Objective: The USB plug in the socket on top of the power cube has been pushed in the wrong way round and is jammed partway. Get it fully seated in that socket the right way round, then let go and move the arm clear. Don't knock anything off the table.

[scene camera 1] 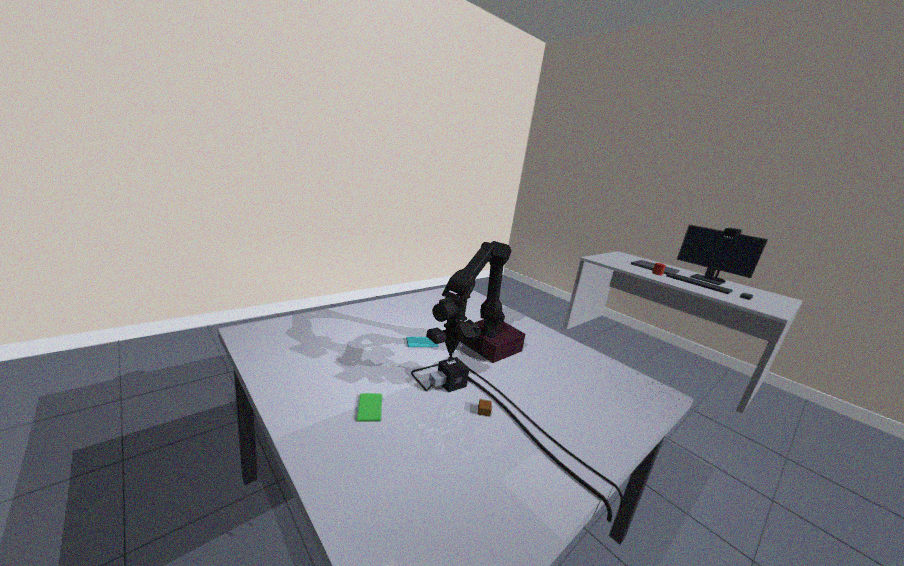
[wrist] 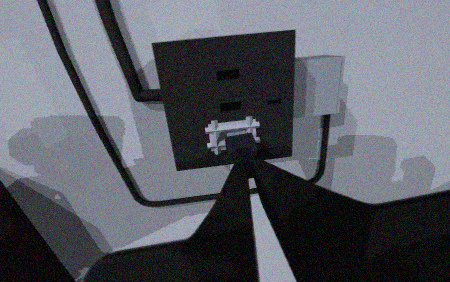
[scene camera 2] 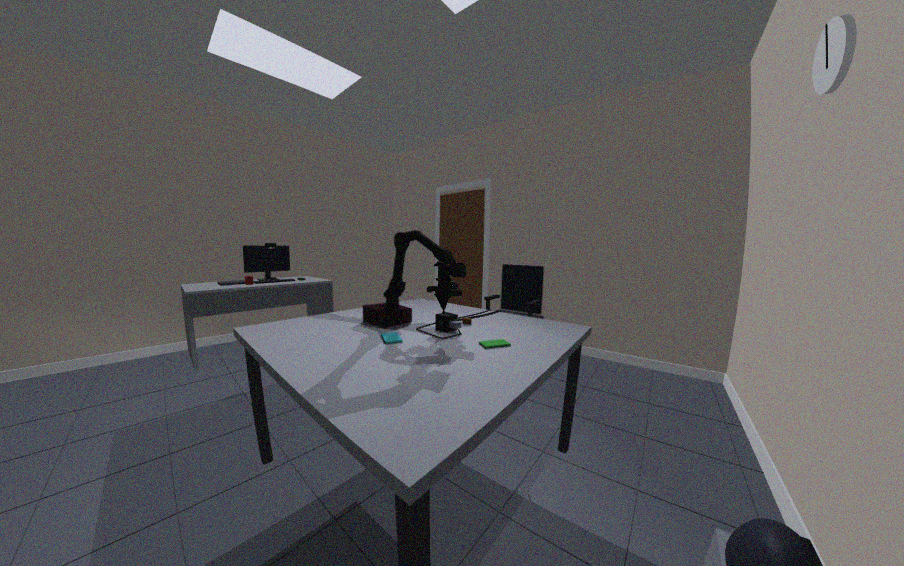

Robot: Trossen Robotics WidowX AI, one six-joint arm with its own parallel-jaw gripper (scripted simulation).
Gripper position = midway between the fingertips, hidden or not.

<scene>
In view: my gripper (scene camera 1: pixel 450 353), a dark USB plug (wrist: pixel 240 145) and a black power cube (wrist: pixel 228 78).
My gripper shows as well in the wrist view (wrist: pixel 247 169).
</scene>
